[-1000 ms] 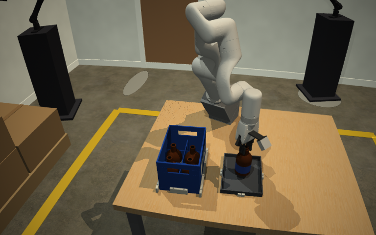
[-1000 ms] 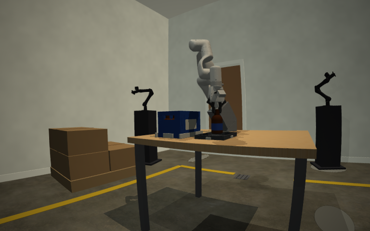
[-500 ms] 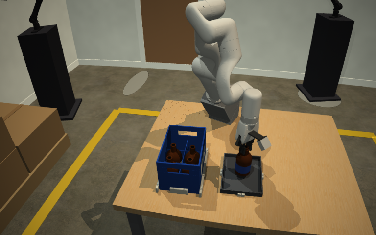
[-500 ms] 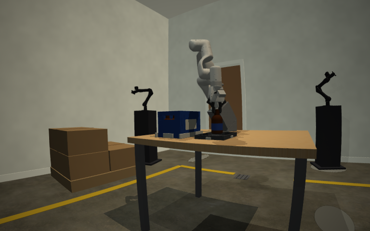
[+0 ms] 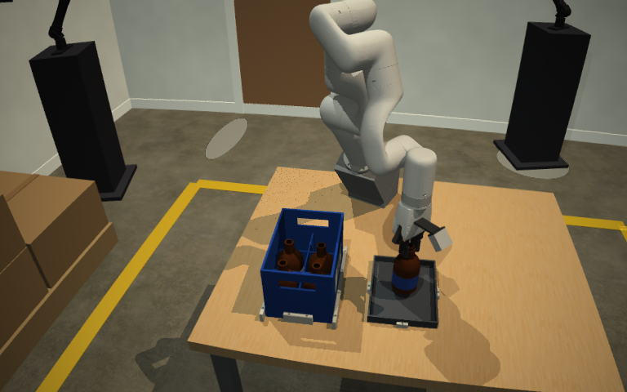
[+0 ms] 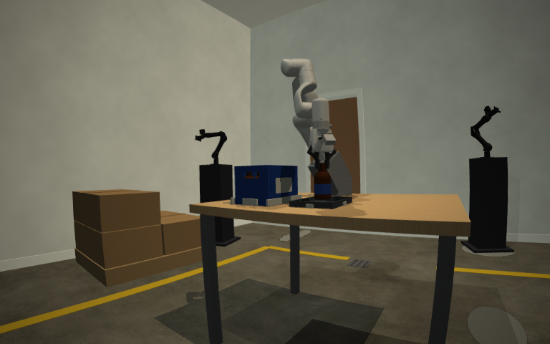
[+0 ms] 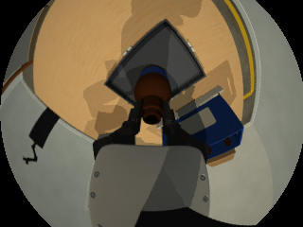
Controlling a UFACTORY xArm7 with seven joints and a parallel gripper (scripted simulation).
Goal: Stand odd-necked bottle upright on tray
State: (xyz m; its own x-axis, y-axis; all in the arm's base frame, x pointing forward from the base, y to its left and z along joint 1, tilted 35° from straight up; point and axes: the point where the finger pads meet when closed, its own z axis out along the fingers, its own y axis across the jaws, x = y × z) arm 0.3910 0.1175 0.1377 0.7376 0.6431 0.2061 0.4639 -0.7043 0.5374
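Now: the brown bottle 7 cm below my hand. Round my hand: glass bottle 7 cm behind, 32 cm to the right, 9 cm below; dark tray 16 cm below; blue crate 6 cm behind, 28 cm to the right, 9 cm below.
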